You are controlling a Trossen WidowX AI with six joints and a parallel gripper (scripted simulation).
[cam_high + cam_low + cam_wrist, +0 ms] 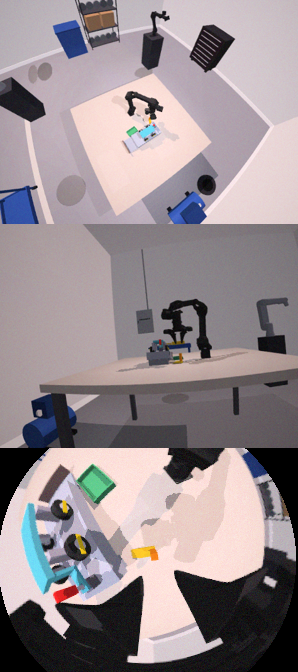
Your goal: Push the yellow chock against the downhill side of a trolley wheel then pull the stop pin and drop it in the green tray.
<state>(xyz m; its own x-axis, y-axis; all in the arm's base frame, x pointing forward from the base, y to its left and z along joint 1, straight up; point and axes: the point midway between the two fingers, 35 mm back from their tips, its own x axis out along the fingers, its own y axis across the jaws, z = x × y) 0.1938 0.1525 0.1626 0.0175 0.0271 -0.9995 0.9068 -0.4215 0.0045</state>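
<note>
My gripper tip is 20 mm short of the yellow chock, 10 mm to the left of it and 110 mm above it. Also, from my gripper tip: cyan trolley 140 mm ahead, 150 mm to the right, 20 mm below; red-headed stop pin 130 mm ahead, 50 mm to the right.
</note>
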